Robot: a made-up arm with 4 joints.
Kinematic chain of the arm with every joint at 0, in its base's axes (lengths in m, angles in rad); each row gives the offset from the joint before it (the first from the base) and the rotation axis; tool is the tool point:
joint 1: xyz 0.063 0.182 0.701 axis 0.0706 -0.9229 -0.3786
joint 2: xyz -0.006 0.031 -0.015 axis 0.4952 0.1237 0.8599
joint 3: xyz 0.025 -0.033 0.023 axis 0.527 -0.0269 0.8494
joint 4: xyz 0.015 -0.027 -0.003 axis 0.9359 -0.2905 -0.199
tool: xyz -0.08 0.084 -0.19
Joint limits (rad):
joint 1: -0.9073..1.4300
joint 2: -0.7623..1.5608
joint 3: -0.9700..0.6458
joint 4: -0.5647..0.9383
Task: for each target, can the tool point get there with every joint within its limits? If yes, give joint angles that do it. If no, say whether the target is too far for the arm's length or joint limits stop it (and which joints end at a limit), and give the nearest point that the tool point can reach.
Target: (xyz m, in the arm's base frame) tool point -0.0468 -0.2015 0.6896
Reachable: no: too far | nearest point -0.1038 0.0636 0.6648 | short by 0.272 m
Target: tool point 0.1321 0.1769 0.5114
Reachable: yes | joints 0.7489 -0.0331 -0.6566 -0.2250
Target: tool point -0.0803 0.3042 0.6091
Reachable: yes | joints -0.6360 0.8831 -0.6457 0.4503
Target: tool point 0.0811 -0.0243 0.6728
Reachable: no: joint limits stop it (at a limit: joint 1, joint 2, joint 3) | nearest point 0.1807 0.0495 0.7269 | short by 0.135 m
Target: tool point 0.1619 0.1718 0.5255
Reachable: yes | joints 0.9298 -0.0176 -0.7681 -0.2127
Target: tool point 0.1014 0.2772 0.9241
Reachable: no: joint limits stop it (at a limit: joint 1, joint 4) | nearest point -0.0063 0.2171 0.8483 | short by 0.145 m
